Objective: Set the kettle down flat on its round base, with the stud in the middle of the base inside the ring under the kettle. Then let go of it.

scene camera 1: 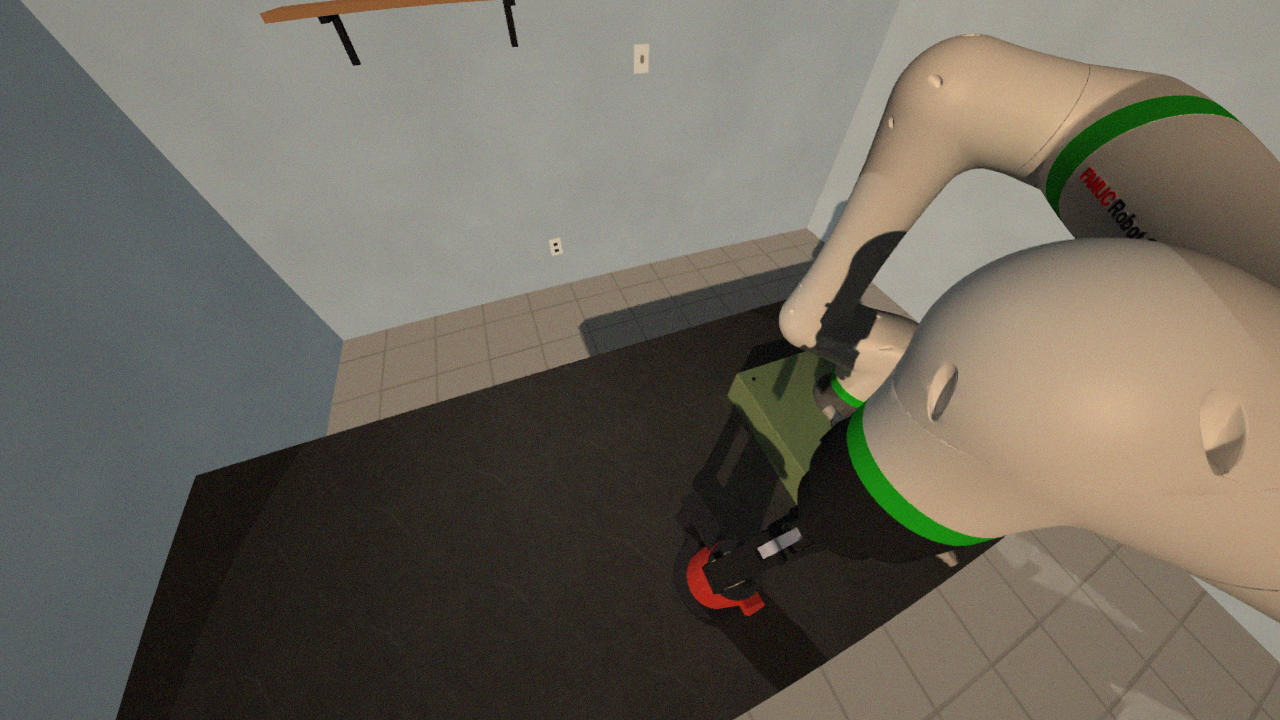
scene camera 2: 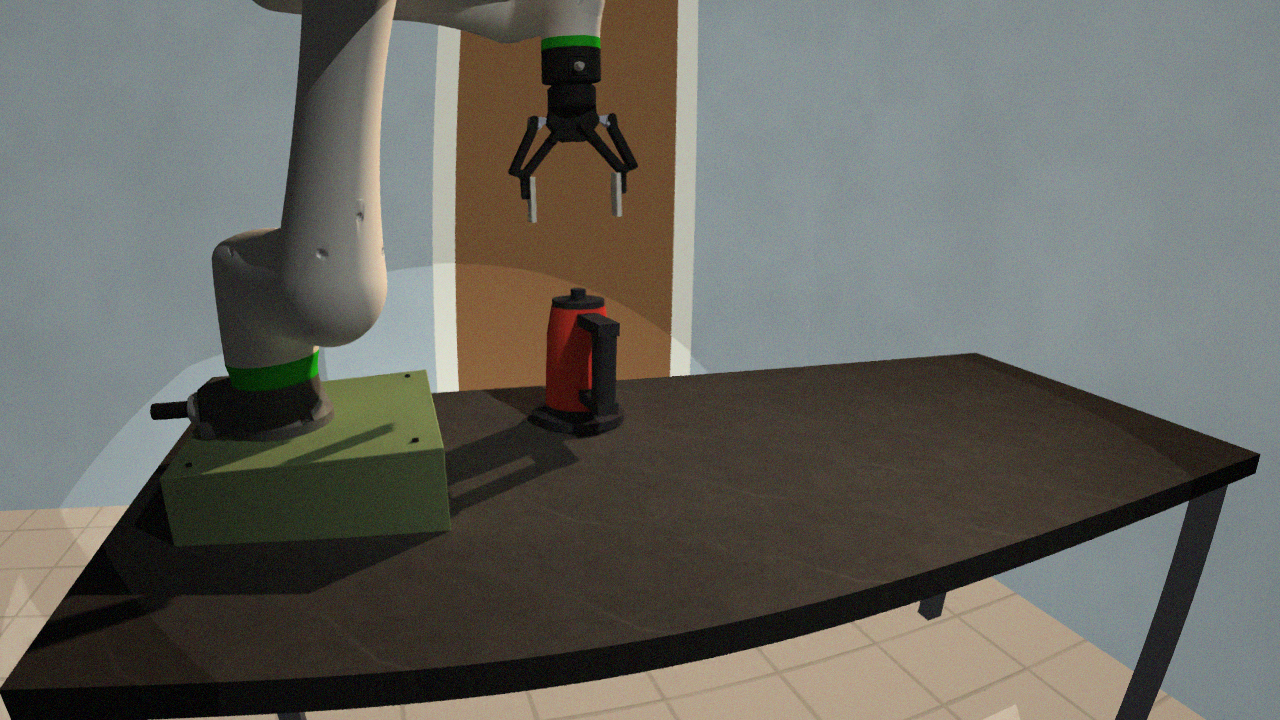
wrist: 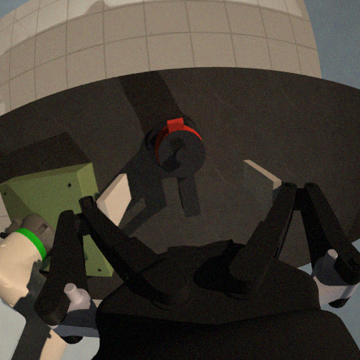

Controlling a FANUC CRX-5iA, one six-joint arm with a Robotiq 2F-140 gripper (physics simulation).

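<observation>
The red kettle (scene camera 1: 700, 582) (scene camera 2: 565, 362) (wrist: 175, 125) with black lid and black handle stands upright on its round black base (scene camera 2: 553, 421). In the scene camera 2 view its bottom looks level, within the base's rim, with no gap that I can see. The stud and the ring are hidden under the kettle. The handle faces the camera in the scene camera 2 view and points towards the gripper in the wrist view. My gripper (scene camera 2: 574, 197) (wrist: 186, 179) is open and empty, high above the kettle's lid and apart from it. In the scene camera 1 view it partly covers the kettle.
The dark table (scene camera 1: 429, 537) (scene camera 2: 805, 501) (wrist: 270, 115) carries the kettle and base near one edge. The green mounting block (scene camera 1: 776, 402) (scene camera 2: 308, 501) (wrist: 55, 195) under the arm stands beside them. A wall shelf (scene camera 1: 384, 8) hangs at the back in the scene camera 1 view.
</observation>
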